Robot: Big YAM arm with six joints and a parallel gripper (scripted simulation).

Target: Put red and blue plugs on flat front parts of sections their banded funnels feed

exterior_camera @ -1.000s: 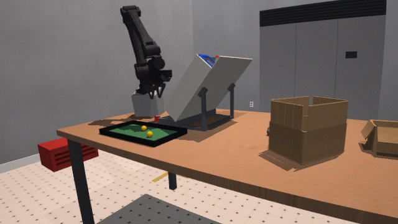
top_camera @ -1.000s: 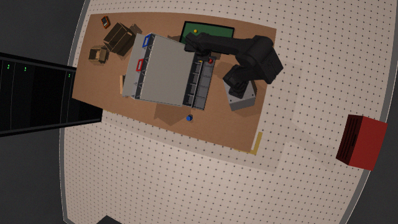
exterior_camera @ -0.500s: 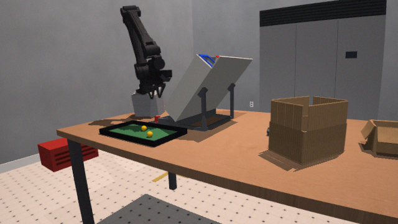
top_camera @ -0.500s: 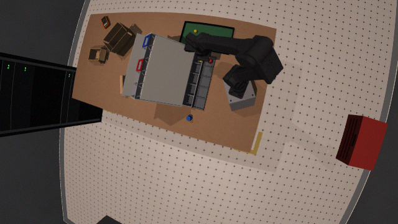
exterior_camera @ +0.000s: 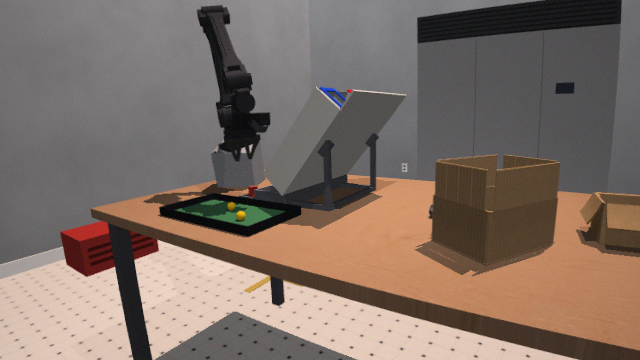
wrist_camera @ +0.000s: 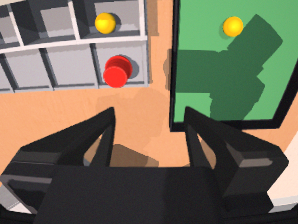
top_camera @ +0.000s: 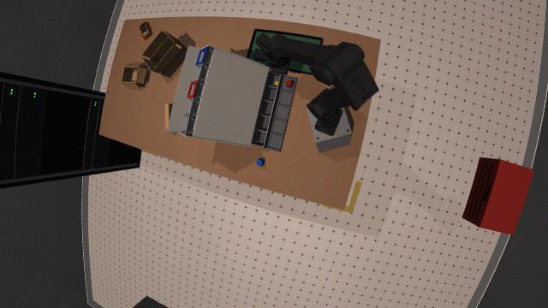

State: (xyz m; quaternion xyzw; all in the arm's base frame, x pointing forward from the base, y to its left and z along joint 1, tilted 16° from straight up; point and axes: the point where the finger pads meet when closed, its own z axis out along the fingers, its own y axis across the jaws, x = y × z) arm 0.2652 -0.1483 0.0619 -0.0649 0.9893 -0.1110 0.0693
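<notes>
Right now the green tray is 8 cm ahead of my hand, 13 cm to the right of it and 14 cm below it. Also, from my hand: cardboard box: 74 cm ahead, 8 cm to the left, 8 cm below; then sloped grey cover: 15 cm ahead, 22 cm to the left, 6 cm above.
</notes>
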